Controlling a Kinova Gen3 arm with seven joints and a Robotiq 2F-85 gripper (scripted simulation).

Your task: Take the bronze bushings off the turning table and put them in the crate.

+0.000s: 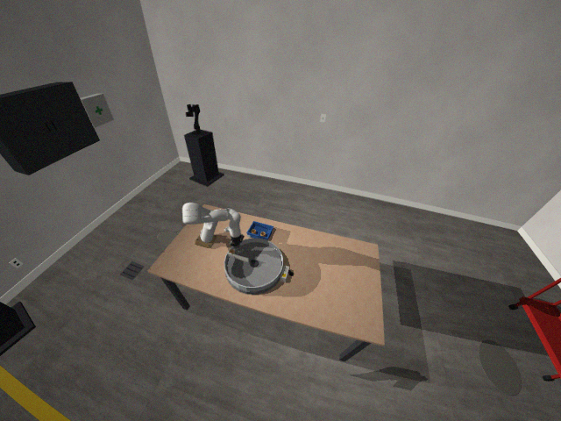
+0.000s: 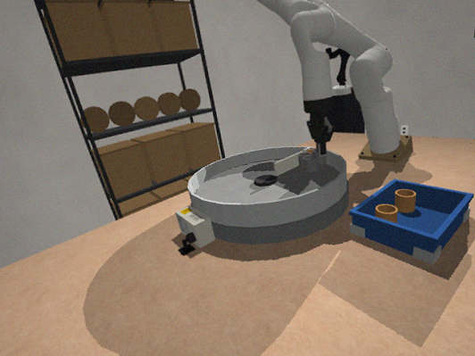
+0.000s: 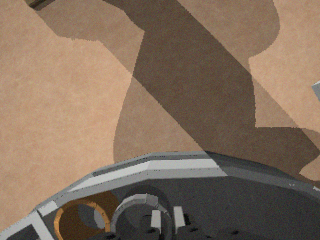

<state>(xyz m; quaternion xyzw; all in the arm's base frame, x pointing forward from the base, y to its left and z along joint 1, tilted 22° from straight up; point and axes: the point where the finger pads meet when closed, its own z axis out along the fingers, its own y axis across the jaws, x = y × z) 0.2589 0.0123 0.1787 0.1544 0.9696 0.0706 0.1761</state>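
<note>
Now: hand 170 mm short of the grey turning table, 40 mm to the left of it and 60 mm above it. The rest, counted from my hand: blue crate: 30 mm ahead, 270 mm to the left, 80 mm below.
</note>
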